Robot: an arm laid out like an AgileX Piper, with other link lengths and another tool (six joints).
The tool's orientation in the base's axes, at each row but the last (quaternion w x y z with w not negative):
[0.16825 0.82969 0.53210 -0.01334]
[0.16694 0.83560 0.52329 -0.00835]
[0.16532 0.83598 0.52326 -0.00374]
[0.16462 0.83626 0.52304 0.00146]
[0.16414 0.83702 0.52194 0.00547]
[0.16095 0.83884 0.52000 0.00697]
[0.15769 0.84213 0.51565 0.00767]
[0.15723 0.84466 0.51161 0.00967]
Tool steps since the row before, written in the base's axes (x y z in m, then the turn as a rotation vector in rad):
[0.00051 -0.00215 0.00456 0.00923 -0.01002 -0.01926]
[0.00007 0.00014 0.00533 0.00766 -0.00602 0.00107]
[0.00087 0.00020 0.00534 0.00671 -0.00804 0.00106]
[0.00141 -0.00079 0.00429 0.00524 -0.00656 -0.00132]
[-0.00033 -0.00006 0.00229 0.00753 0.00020 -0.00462]
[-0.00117 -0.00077 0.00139 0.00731 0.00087 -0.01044]
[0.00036 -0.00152 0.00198 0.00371 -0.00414 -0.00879]
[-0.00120 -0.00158 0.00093 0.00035 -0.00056 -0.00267]
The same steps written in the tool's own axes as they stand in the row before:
[-0.00259 0.00247 -0.00359 -0.00093 0.00687 0.02255]
[-0.00085 0.00145 -0.00506 -0.00199 0.00940 0.00195]
[-0.00039 0.00214 -0.00496 -0.00418 0.00937 0.00237]
[-0.00078 0.00274 -0.00359 -0.00314 0.00683 0.00396]
[-0.00057 0.00038 -0.00221 0.00435 0.00519 0.00568]
[-0.00143 -0.00032 -0.00133 0.00574 0.00311 0.01098]
[-0.00145 0.00149 -0.00143 -0.00055 0.00254 0.01007]
[-0.00208 -0.00010 -0.00069 0.00007 -0.00020 0.00274]

